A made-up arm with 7 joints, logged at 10 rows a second.
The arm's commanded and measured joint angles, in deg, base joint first. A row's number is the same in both.
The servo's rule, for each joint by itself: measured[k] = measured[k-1] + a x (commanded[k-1-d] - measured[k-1]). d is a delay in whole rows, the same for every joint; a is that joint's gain. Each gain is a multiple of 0.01, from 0.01 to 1. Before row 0 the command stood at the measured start. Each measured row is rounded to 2 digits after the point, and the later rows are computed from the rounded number. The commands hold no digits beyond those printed.
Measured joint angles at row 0: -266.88 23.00 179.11 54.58 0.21 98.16 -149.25
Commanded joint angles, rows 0 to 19: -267.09 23.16 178.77 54.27 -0.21 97.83 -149.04; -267.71 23.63 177.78 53.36 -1.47 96.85 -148.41; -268.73 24.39 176.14 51.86 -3.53 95.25 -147.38; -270.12 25.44 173.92 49.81 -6.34 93.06 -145.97; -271.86 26.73 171.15 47.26 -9.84 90.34 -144.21; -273.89 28.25 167.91 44.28 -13.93 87.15 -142.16; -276.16 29.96 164.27 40.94 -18.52 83.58 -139.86; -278.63 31.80 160.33 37.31 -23.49 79.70 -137.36; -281.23 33.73 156.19 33.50 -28.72 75.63 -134.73; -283.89 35.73 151.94 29.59 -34.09 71.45 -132.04; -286.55 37.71 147.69 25.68 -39.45 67.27 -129.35; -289.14 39.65 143.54 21.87 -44.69 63.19 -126.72; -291.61 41.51 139.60 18.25 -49.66 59.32 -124.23; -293.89 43.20 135.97 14.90 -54.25 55.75 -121.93; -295.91 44.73 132.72 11.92 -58.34 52.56 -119.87; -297.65 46.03 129.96 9.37 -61.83 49.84 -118.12; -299.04 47.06 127.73 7.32 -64.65 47.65 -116.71; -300.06 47.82 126.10 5.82 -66.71 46.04 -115.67; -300.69 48.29 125.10 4.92 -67.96 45.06 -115.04; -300.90 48.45 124.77 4.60 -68.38 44.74 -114.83
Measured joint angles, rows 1 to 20: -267.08 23.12 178.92 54.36 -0.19 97.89 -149.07; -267.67 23.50 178.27 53.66 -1.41 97.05 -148.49; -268.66 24.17 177.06 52.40 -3.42 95.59 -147.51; -270.02 25.12 175.27 50.59 -6.19 93.54 -146.15; -271.73 26.33 172.92 48.26 -9.66 90.95 -144.44; -273.74 27.77 170.06 45.47 -13.72 87.87 -142.43; -275.99 29.41 166.76 42.30 -18.28 84.40 -140.17; -278.45 31.20 163.09 38.81 -23.23 80.59 -137.70; -281.04 33.10 159.16 35.09 -28.45 76.57 -135.09; -283.69 35.07 155.04 31.24 -33.81 72.42 -132.41; -286.35 37.05 150.85 27.35 -39.17 68.25 -129.72; -288.94 39.00 146.68 23.51 -44.41 64.15 -127.08; -291.42 40.88 142.64 19.83 -49.40 60.24 -124.57; -293.72 42.62 138.84 16.38 -54.01 56.60 -122.25; -295.76 44.20 135.35 13.26 -58.12 53.33 -120.16; -297.52 45.57 132.28 10.54 -61.64 50.50 -118.36; -298.93 46.69 129.69 8.29 -64.50 48.19 -116.91; -299.98 47.54 127.64 6.56 -66.60 46.45 -115.82; -300.64 48.10 126.19 5.41 -67.89 45.32 -115.13; -300.88 48.36 125.38 4.84 -68.36 44.85 -114.87
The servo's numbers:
d 0
a 0.93 0.75 0.57 0.70 0.95 0.81 0.88

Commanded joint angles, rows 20 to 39: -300.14 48.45 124.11 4.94 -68.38 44.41 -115.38; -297.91 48.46 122.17 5.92 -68.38 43.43 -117.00; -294.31 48.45 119.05 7.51 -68.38 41.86 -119.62; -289.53 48.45 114.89 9.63 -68.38 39.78 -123.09; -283.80 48.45 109.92 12.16 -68.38 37.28 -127.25; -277.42 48.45 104.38 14.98 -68.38 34.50 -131.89; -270.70 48.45 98.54 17.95 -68.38 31.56 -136.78; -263.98 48.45 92.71 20.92 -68.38 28.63 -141.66; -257.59 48.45 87.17 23.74 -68.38 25.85 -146.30; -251.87 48.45 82.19 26.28 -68.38 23.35 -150.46; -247.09 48.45 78.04 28.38 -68.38 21.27 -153.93; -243.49 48.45 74.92 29.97 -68.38 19.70 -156.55; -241.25 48.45 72.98 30.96 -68.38 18.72 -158.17; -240.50 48.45 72.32 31.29 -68.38 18.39 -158.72; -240.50 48.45 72.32 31.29 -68.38 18.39 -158.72; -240.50 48.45 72.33 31.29 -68.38 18.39 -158.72; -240.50 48.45 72.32 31.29 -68.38 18.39 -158.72; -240.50 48.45 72.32 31.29 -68.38 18.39 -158.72; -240.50 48.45 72.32 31.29 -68.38 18.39 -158.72; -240.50 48.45 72.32 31.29 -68.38 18.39 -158.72
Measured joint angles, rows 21 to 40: -300.19 48.43 124.66 4.91 -68.38 44.49 -115.32; -298.07 48.45 123.24 5.62 -68.38 43.63 -116.80; -294.57 48.45 120.85 6.94 -68.38 42.20 -119.28; -289.88 48.45 117.45 8.82 -68.38 40.24 -122.63; -284.23 48.45 113.16 11.16 -68.38 37.84 -126.70; -277.90 48.45 108.16 13.83 -68.38 35.13 -131.27; -271.20 48.45 102.68 16.71 -68.38 32.24 -136.12; -264.49 48.45 97.00 19.66 -68.38 29.32 -141.00; -258.07 48.45 91.40 22.52 -68.38 26.51 -145.66; -252.30 48.45 86.15 25.15 -68.38 23.95 -149.88; -247.45 48.45 81.53 27.41 -68.38 21.78 -153.44; -243.77 48.45 77.76 29.20 -68.38 20.10 -156.18; -241.43 48.45 75.04 30.43 -68.38 18.98 -157.93; -240.57 48.45 73.49 31.03 -68.38 18.50 -158.63; -240.50 48.45 72.82 31.21 -68.38 18.41 -158.71; -240.50 48.45 72.54 31.27 -68.38 18.39 -158.72; -240.50 48.45 72.41 31.28 -68.38 18.39 -158.72; -240.50 48.45 72.36 31.29 -68.38 18.39 -158.72; -240.50 48.45 72.34 31.29 -68.38 18.39 -158.72; -240.50 48.45 72.33 31.29 -68.38 18.39 -158.72
